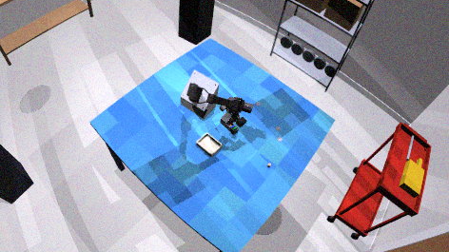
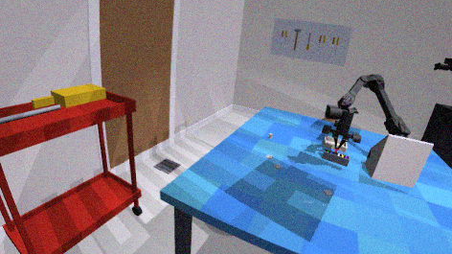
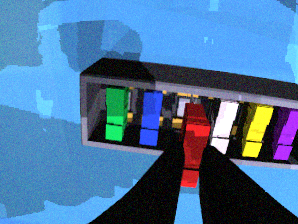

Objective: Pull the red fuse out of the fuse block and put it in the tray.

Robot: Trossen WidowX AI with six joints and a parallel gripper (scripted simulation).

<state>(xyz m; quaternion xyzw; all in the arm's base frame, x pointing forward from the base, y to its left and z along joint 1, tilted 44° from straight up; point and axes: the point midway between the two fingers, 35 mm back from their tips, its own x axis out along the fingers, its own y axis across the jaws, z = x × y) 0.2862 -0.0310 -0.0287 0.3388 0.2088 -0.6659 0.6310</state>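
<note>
My gripper tip is 4 cm above the white fuse and 2 cm past it. Round my gripper tip: blue fuse: 4 cm below, 2 cm ahead; then yellow fuse: 4 cm below, 4 cm behind, 1 cm to the left; then red fuse: 1 cm below.
</note>
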